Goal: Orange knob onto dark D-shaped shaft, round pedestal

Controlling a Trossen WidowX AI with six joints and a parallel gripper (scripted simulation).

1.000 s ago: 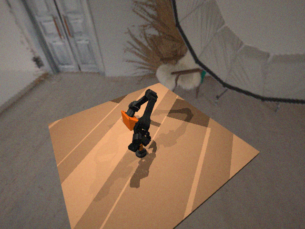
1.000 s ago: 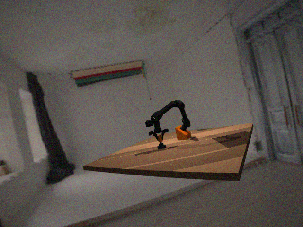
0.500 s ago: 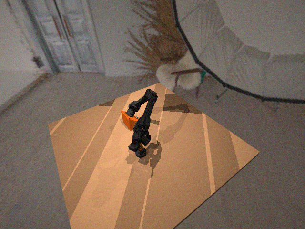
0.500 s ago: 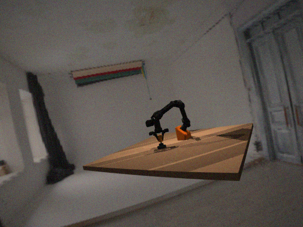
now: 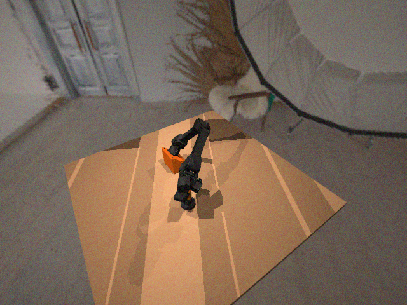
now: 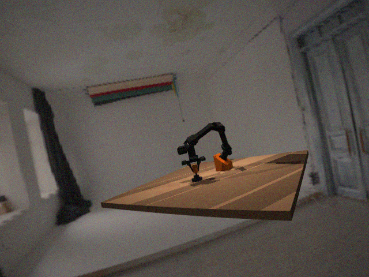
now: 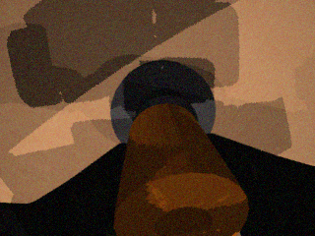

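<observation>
Now: the orange knob 20 mm above my gripper tip. Round my gripper tip: pedestal: 40 mm below.
</observation>
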